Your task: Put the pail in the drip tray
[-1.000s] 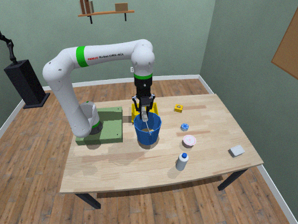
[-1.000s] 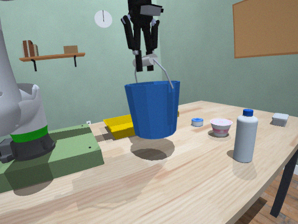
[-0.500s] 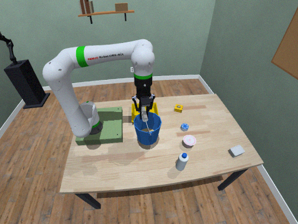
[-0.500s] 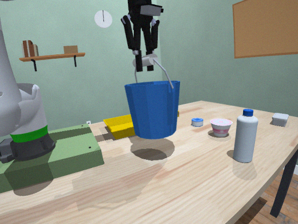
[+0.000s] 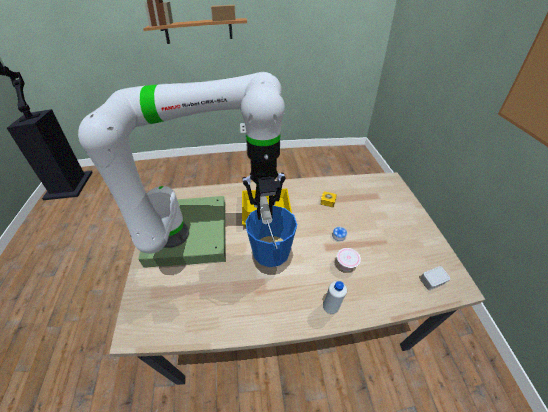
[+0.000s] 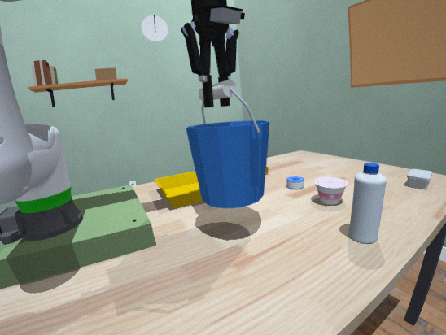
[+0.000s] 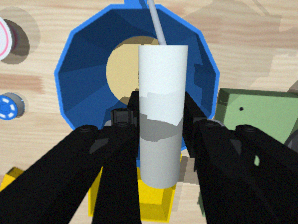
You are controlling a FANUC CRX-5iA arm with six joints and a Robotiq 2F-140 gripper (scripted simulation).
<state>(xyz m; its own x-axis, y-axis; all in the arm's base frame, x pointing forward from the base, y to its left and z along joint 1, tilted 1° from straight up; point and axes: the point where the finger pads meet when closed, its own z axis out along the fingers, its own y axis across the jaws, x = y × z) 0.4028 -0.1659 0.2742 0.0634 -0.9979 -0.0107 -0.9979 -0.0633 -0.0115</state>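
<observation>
The blue pail lies 10 cm below my hand and 2 cm ahead of it. Round my hand: white bottle: 25 cm below, 23 cm to the right, 23 cm ahead; yellow drip tray: 32 cm to the left, 32 cm below, 4 cm ahead; grey box: 71 cm ahead, 31 cm below, 20 cm to the right.
</observation>
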